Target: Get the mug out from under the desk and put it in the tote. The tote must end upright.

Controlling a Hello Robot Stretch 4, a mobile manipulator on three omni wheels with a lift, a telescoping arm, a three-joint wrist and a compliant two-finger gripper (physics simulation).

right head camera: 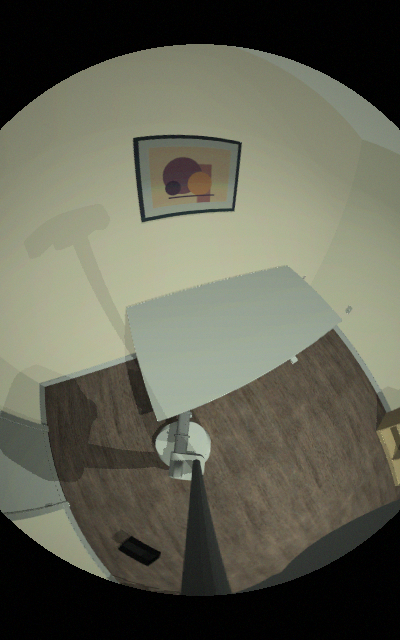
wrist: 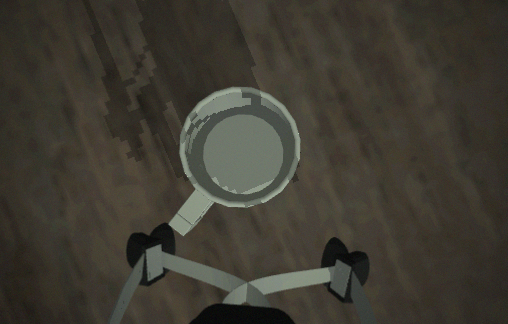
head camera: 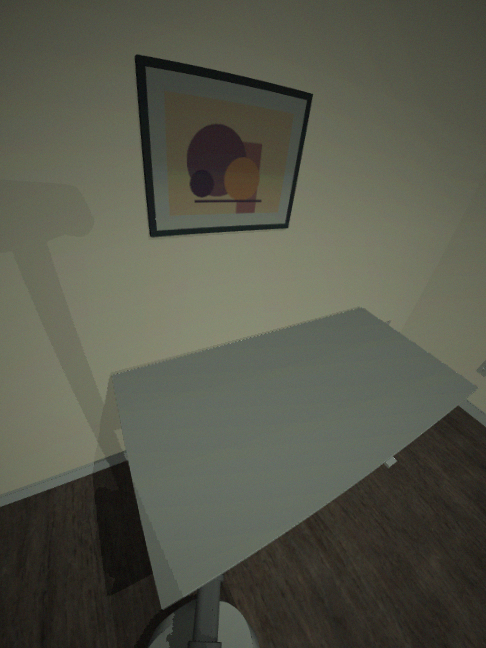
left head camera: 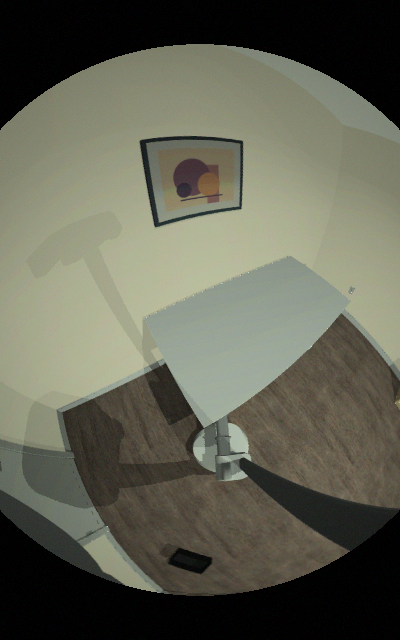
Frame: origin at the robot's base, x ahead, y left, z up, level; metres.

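Seen in the pictures: gripper, fingertip midpoint: [wrist: 248, 250].
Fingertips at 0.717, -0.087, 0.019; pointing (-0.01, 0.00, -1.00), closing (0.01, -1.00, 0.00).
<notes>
A point is followed by its place in that frame, as x, y, z.
A pale mug [wrist: 243, 152] {0.795, -0.075, -0.019} stands upright on the dark wood floor in the wrist view, its open rim facing the camera and its handle pointing down and left. My gripper [wrist: 248, 250] {0.717, -0.087, 0.019} is open; its fingertips are set wide apart at the lower part of the view, the left one close to the handle's end in the picture, with nothing between them. The grey desk [head camera: 272, 418] {0.657, -0.186, 0.693} [left head camera: 245, 340] {0.589, -0.157, 0.693} [right head camera: 225, 335] {0.649, -0.204, 0.693} hides the mug and gripper from the head views. A black open-topped box [left head camera: 190, 560] [right head camera: 139, 550] {-1.270, 0.289, -0.023} lies on the floor; I cannot tell whether it is the tote.
My arm [head camera: 207, 607] {0.159, 0.000, 0.439} [left head camera: 223, 432] {0.110, -0.006, 0.439} [right head camera: 182, 435] {0.081, -0.008, 0.451} reaches under the desk's near corner, above a round pale base. A small white piece [head camera: 390, 461] [right head camera: 294, 359] shows at the desk's front edge. A tan wooden box or shelf [right head camera: 391, 421] {-0.152, -2.396, 0.206} stands at the right edge. Walls stand behind and beside the desk.
</notes>
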